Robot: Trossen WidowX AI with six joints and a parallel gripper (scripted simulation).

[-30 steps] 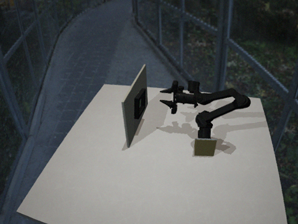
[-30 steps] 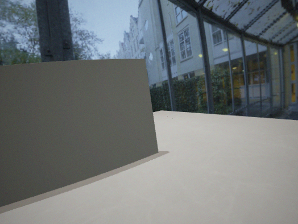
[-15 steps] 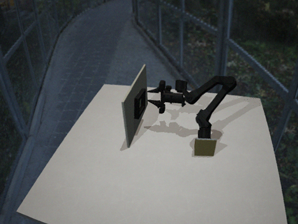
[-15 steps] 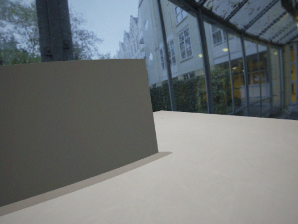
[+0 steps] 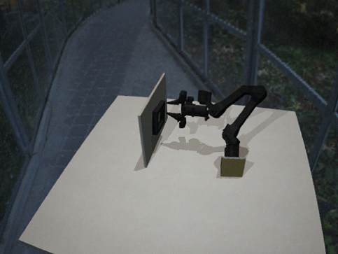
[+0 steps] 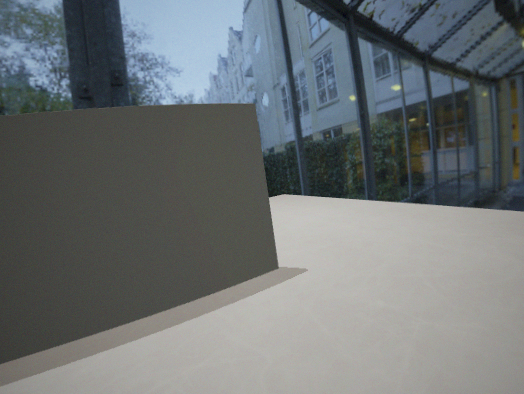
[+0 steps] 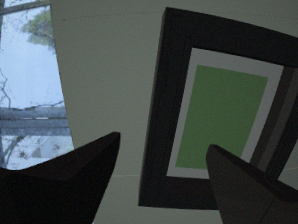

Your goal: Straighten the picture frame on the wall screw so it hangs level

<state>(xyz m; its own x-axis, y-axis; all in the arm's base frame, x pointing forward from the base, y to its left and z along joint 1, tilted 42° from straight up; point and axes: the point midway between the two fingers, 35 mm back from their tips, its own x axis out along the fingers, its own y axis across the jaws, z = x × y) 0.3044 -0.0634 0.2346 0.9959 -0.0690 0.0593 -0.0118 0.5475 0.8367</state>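
Right now my gripper tip is 5 cm short of the picture frame, 1 cm to the right of it and 5 cm above it. Also, from my gripper tip: wall panel (6 cm ahead, 1 cm to the right, 6 cm below).
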